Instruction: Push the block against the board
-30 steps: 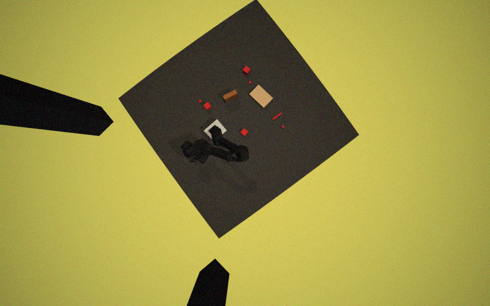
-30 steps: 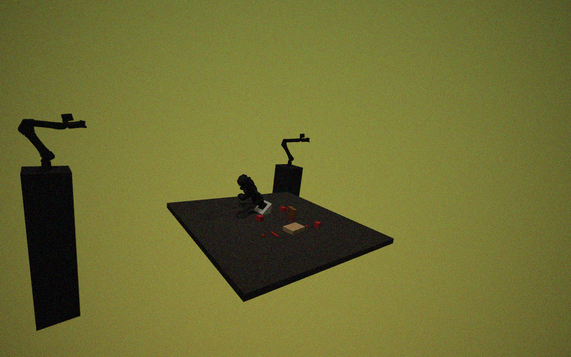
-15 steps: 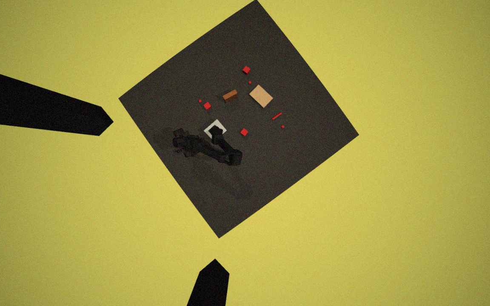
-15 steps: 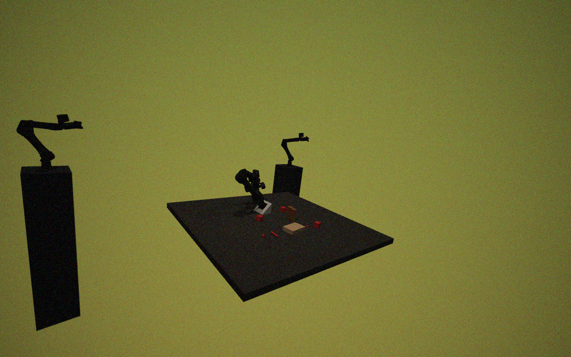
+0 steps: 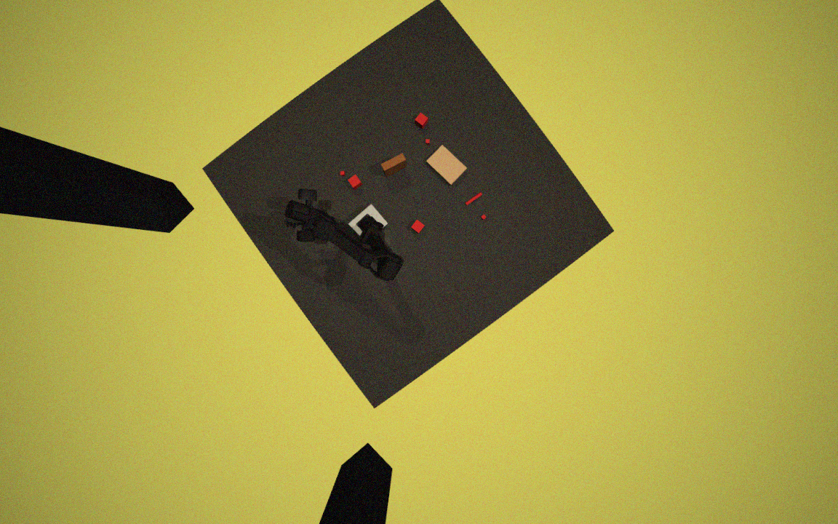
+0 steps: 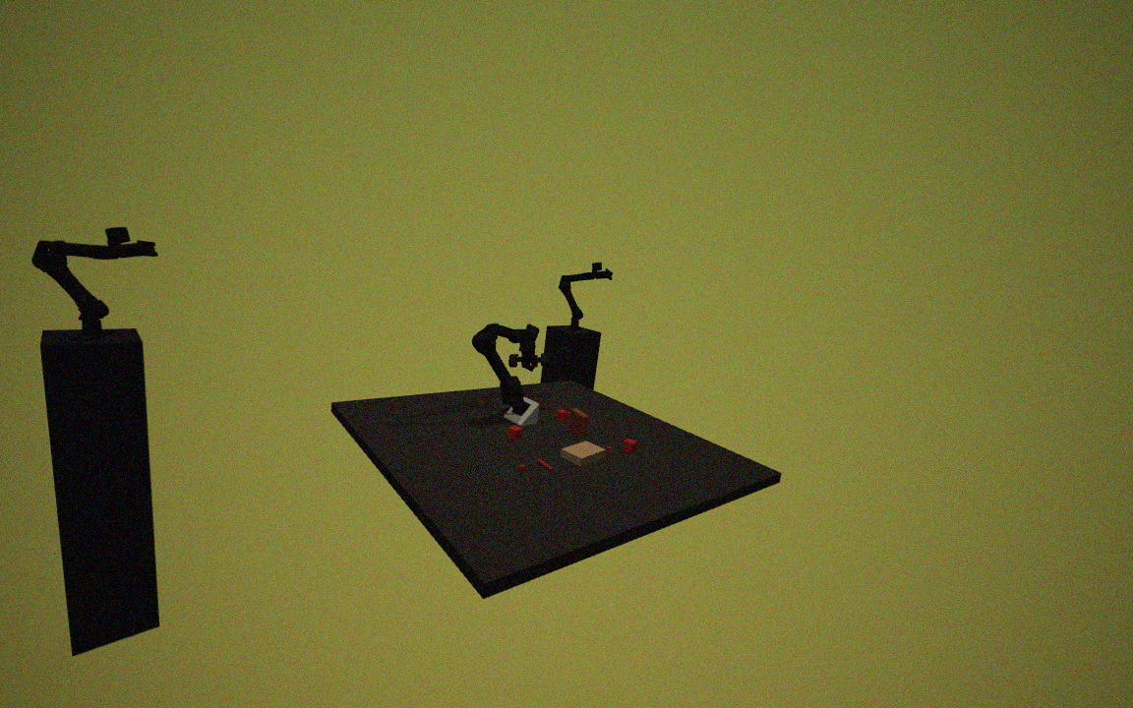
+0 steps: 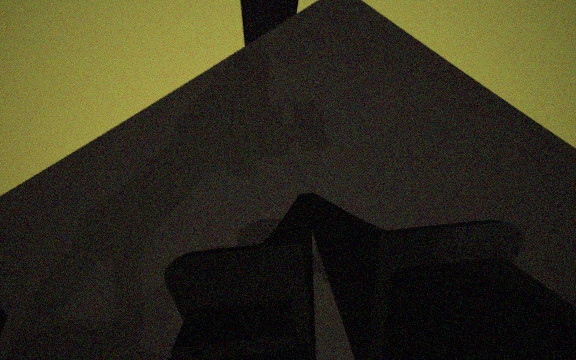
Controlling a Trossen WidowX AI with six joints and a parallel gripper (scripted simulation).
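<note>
Right now the square block is 41 cm ahead of my gripper tip, 11 cm below it and 8 cm to the right of it. Also, from my gripper tip: tan block 58 cm ahead, 22 cm to the right, 15 cm below; then thin red stick 57 cm ahead, 40 cm to the right, 15 cm below.
</note>
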